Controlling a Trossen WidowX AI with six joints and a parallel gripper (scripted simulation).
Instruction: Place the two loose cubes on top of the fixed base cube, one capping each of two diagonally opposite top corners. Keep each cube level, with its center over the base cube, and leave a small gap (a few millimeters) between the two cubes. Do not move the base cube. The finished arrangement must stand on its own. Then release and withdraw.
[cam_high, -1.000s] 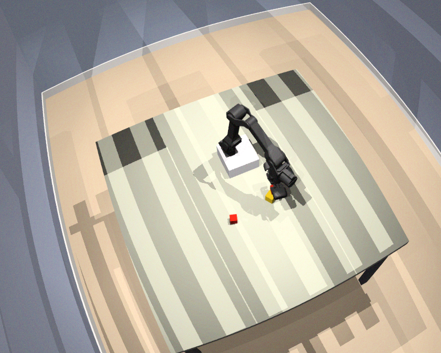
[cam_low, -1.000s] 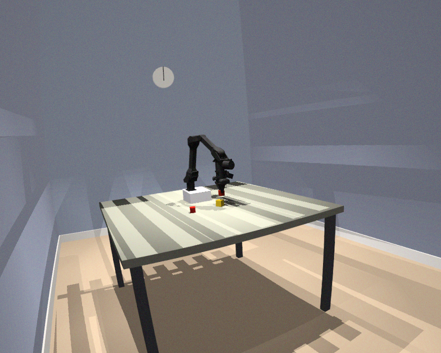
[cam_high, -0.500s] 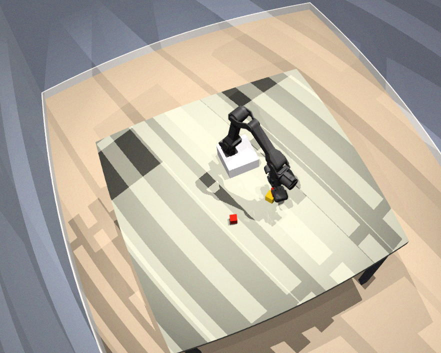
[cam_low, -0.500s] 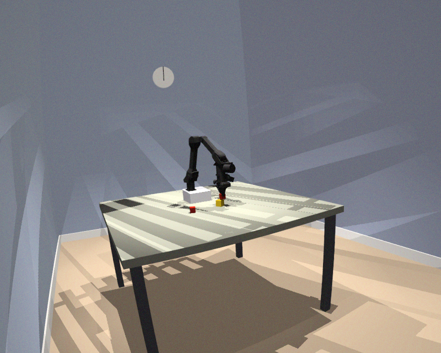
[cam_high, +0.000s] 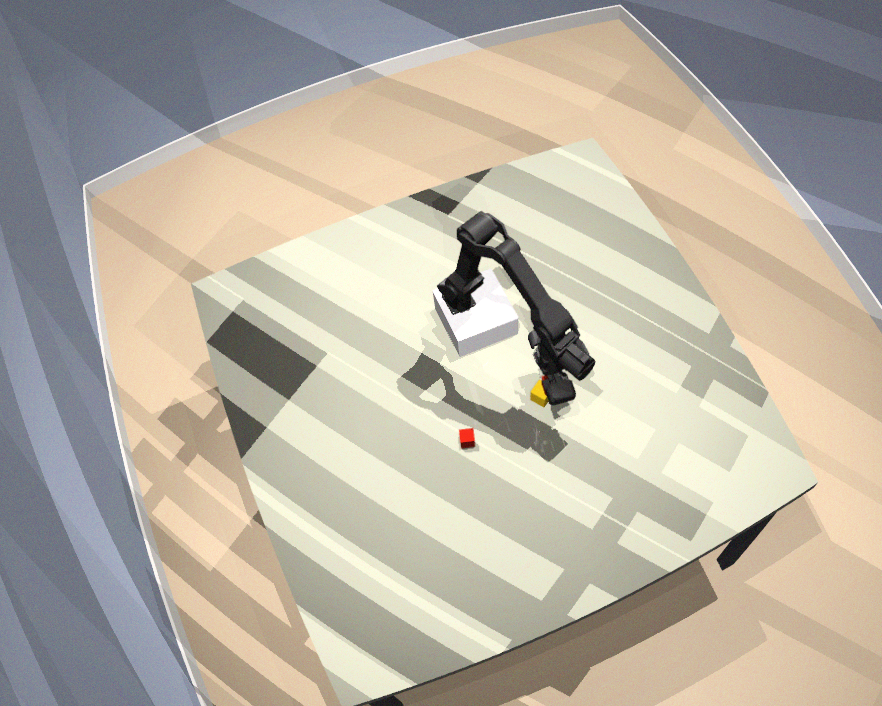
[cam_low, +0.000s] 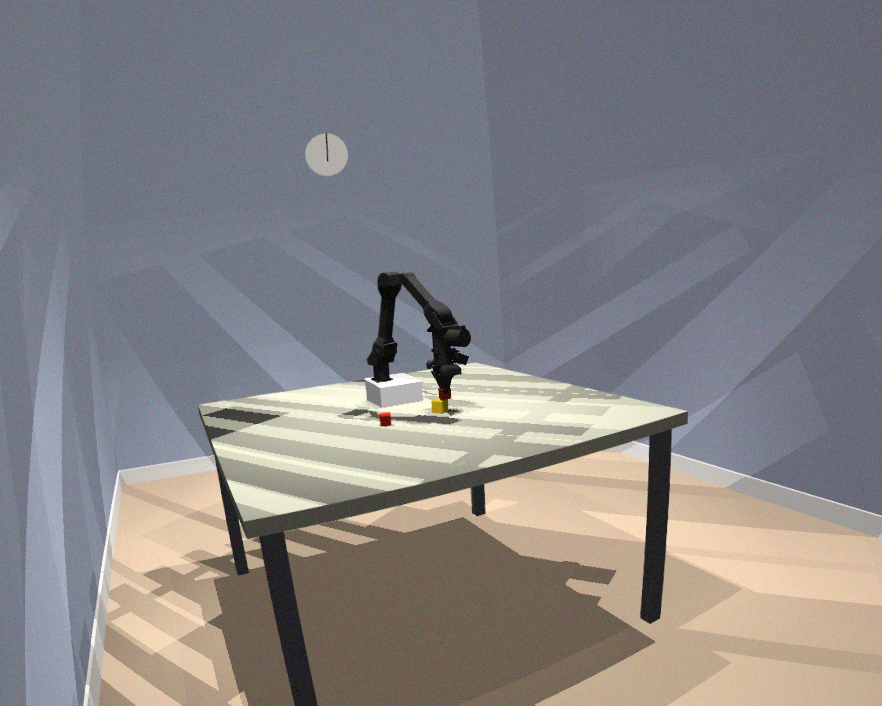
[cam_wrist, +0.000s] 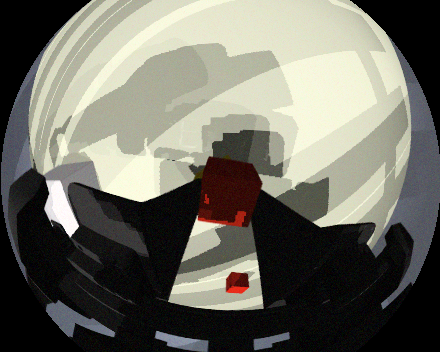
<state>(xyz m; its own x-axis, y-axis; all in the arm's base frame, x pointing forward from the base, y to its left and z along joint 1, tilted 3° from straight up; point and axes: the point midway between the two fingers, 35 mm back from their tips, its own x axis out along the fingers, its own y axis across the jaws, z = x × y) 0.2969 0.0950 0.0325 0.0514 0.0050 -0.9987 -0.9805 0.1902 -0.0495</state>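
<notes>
Now: gripper tip 40 mm above the yellow cube, 20 mm to the left of it and 10 mm past it.
</notes>
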